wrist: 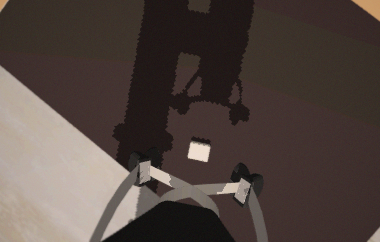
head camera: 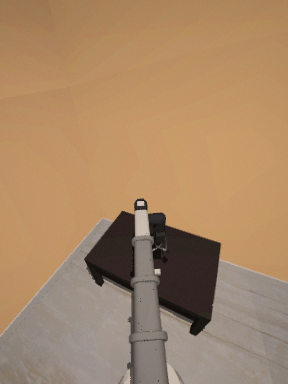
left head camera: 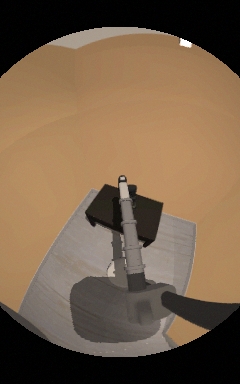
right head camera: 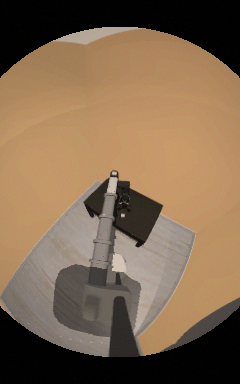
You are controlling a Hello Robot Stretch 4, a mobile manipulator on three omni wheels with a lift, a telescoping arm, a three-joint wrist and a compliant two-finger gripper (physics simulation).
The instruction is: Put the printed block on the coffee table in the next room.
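Pixels of known places: gripper, fingertip midpoint: (wrist: 195,168) (head camera: 157,254) (right head camera: 123,205); robot's base, link origin: (left head camera: 123,271) (right head camera: 110,266).
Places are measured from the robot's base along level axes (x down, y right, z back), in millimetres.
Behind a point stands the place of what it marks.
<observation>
The printed block (head camera: 157,272) {y 88, x -451, z -596 mm} (right head camera: 123,215) {y 101, x -447, z -600 mm} (wrist: 199,151) {y 88, x -451, z -607 mm}, small and white, lies on the dark coffee table (head camera: 190,270) {y 316, x -422, z -606 mm} (left head camera: 147,215) {y 340, x -422, z -632 mm} (right head camera: 145,215) {y 364, x -422, z -632 mm} (wrist: 310,150) {y 306, x -422, z -647 mm}. My gripper (head camera: 159,247) (right head camera: 124,203) {y 87, x -637, z -616 mm} (wrist: 195,168) {y 87, x -637, z -616 mm} is open and empty, raised above the table top. Its two fingertips stand apart in the wrist view, and the block shows between and slightly beyond them on the table, touching neither. In the left head view the block does not show, and the arm hides part of the table.
The telescoping arm (head camera: 145,305) {y -3, x -1057, z -235 mm} (left head camera: 131,240) {y 0, x -1057, z -203 mm} (right head camera: 103,230) {y 0, x -1057, z -225 mm} reaches over the table's near edge. Its shadow and the gripper's fall on the table top. Orange walls (head camera: 175,125) {y 239, x -1230, z -1117 mm} meet in a corner behind the table. Pale floor (head camera: 65,325) {y -638, x 28, z -434 mm} lies in front and at both sides.
</observation>
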